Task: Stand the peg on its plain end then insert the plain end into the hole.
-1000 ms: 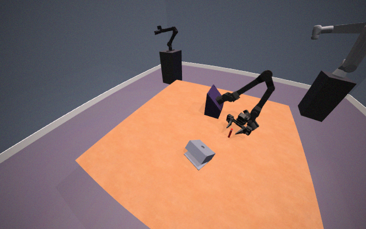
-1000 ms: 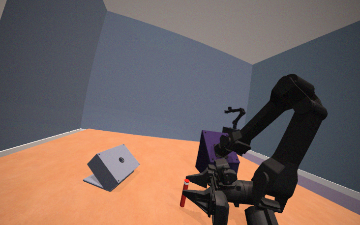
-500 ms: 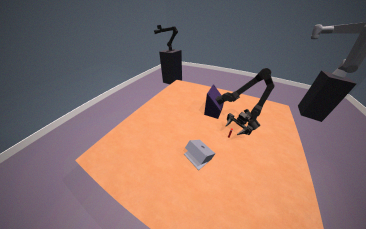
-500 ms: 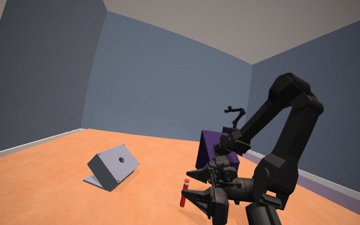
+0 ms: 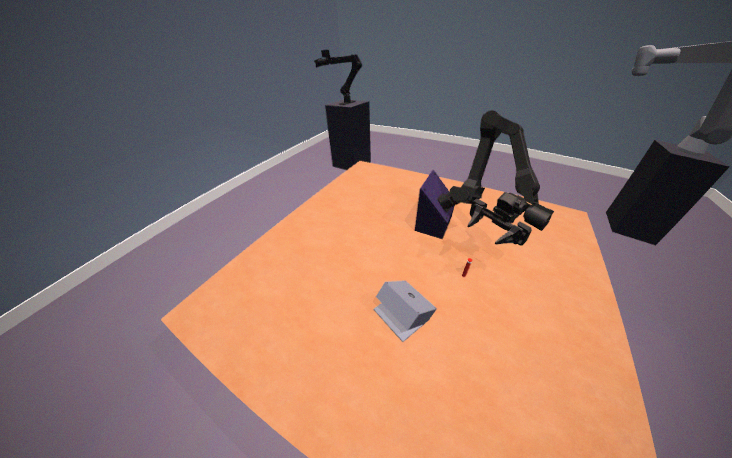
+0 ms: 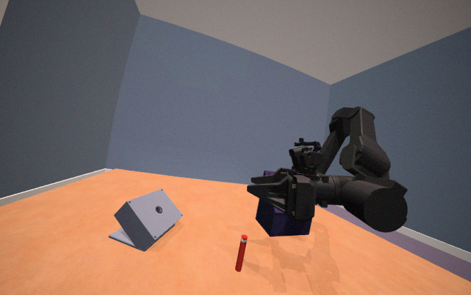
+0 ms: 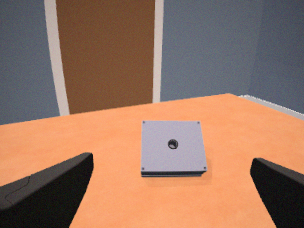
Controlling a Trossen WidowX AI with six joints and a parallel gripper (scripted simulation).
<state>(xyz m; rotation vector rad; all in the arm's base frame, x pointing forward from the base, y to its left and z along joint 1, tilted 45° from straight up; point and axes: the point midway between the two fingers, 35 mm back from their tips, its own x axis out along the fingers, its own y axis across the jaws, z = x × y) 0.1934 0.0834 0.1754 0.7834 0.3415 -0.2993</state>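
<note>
The red peg is 10 mm behind my gripper tip and 140 mm below it. From my gripper tip the other things lie so: grey sloped panel (210 mm ahead, 120 mm to the right, 150 mm below).
</note>
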